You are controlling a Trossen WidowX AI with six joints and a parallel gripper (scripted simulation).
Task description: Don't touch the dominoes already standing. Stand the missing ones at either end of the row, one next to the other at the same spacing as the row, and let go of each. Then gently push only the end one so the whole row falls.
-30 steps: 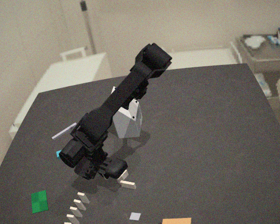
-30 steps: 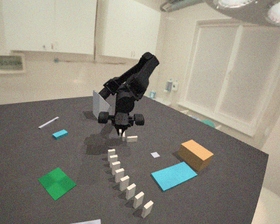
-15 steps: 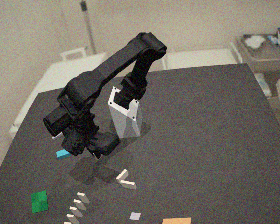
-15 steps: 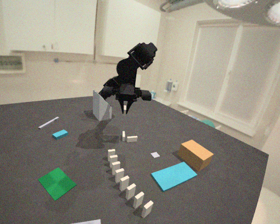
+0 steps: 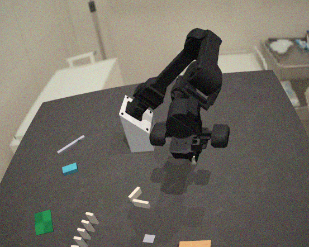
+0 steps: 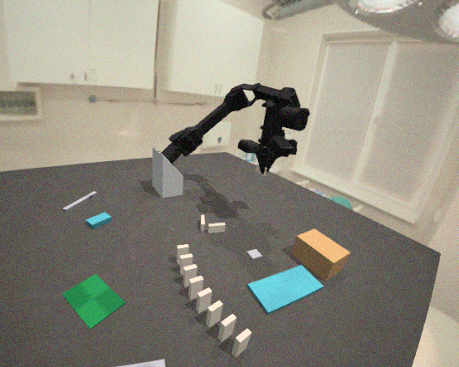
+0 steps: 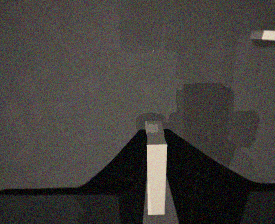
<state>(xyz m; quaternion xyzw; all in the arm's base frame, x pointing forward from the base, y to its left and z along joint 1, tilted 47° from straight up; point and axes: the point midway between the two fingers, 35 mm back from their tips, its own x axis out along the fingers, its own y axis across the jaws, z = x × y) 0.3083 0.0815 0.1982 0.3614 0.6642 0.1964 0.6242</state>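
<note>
The small lilac tile is 16 cm below my gripper tip, 14 cm to the right of it and 14 cm ahead of it. Round my gripper tip: flat cyan plate: 27 cm ahead, 16 cm to the right, 16 cm below; then orange block: 26 cm ahead, 13 cm below, 1 cm to the right; then small cyan block: 47 cm to the right, 17 cm behind, 15 cm below.
</note>
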